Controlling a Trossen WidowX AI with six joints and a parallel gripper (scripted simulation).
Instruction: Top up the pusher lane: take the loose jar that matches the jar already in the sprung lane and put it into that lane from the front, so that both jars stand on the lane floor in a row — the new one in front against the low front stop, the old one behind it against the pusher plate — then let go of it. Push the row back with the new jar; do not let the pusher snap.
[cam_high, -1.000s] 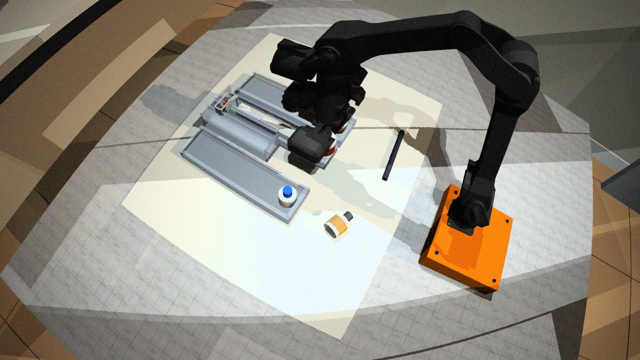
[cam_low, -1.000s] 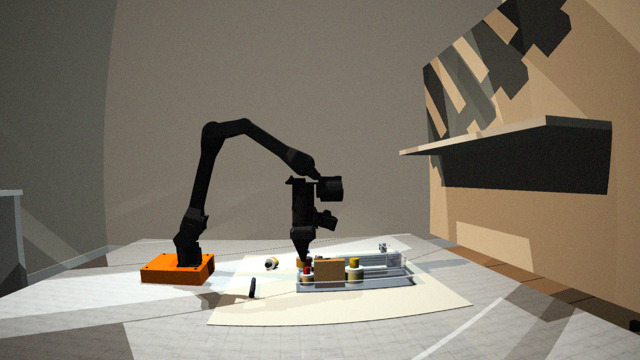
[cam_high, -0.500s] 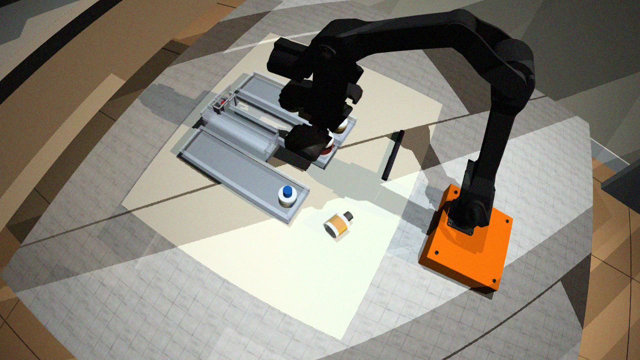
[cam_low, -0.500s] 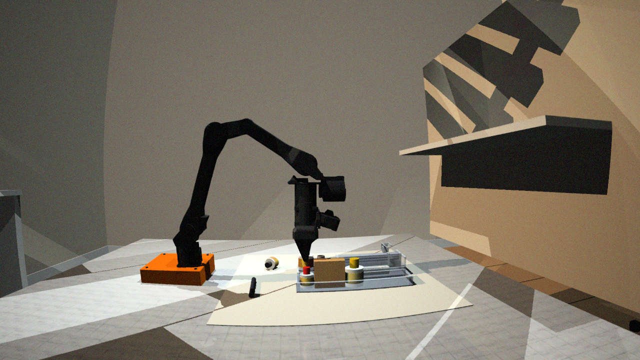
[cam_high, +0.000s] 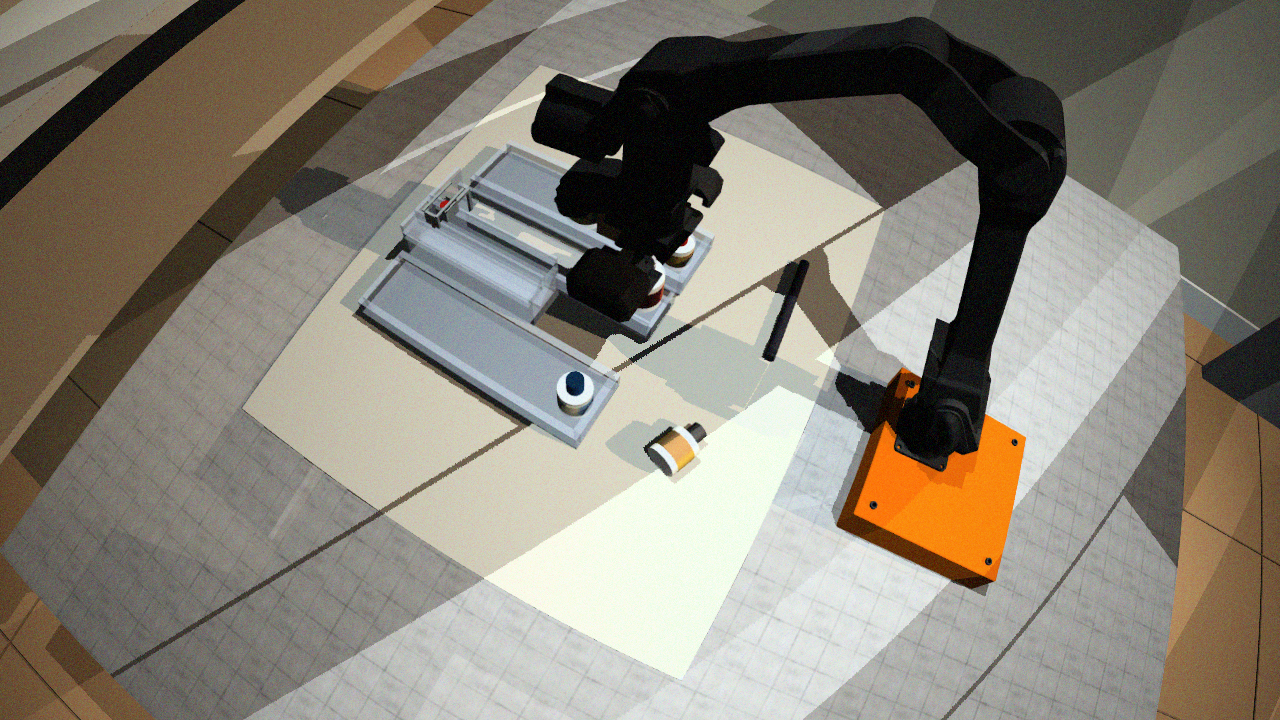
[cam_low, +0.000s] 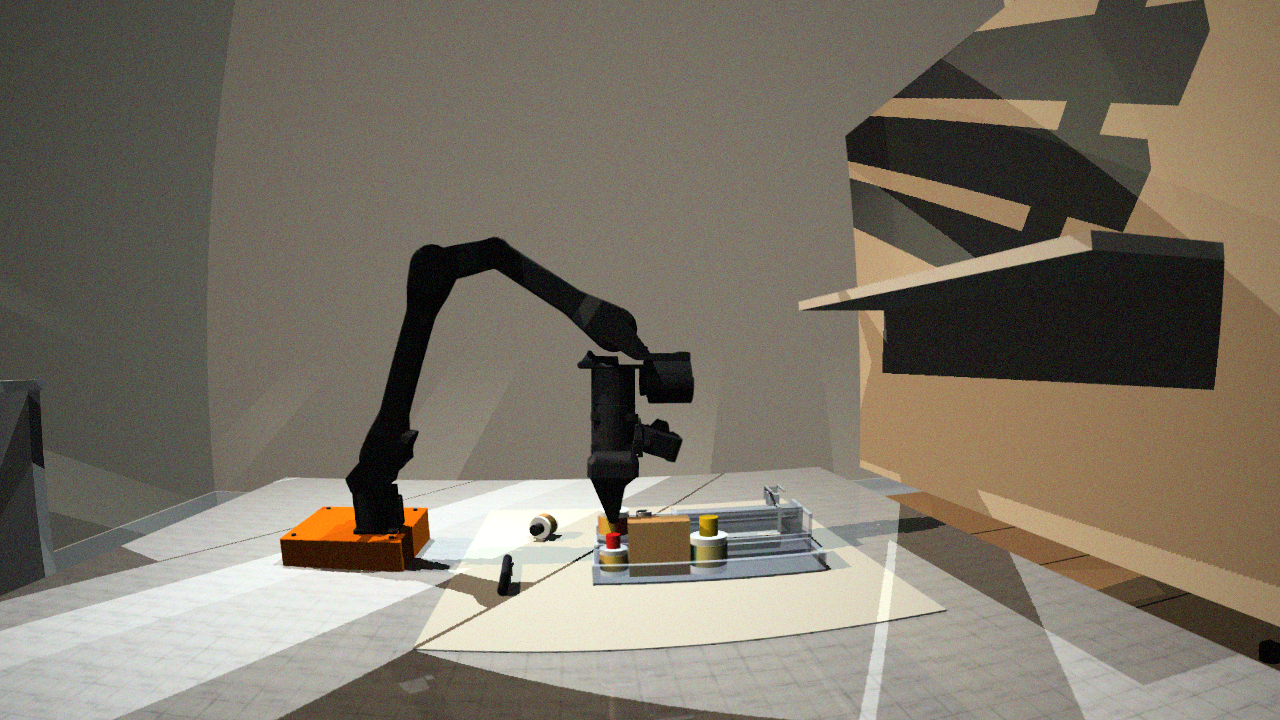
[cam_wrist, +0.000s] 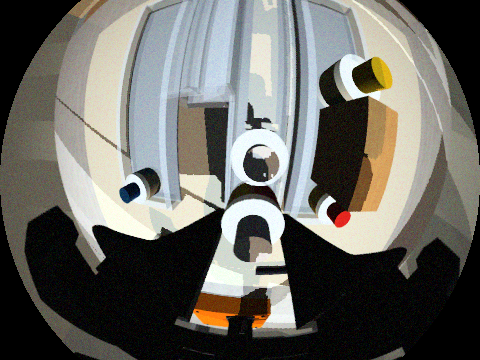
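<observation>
The cream mat lies 6 cm ahead of my gripper tip and 6 cm below it. Also, from my gripper tip: cardboard box (5 cm ahead, 8 cm to the right, 2 cm below); then black rod (15 cm behind, 8 cm to the right, 5 cm below).
</observation>
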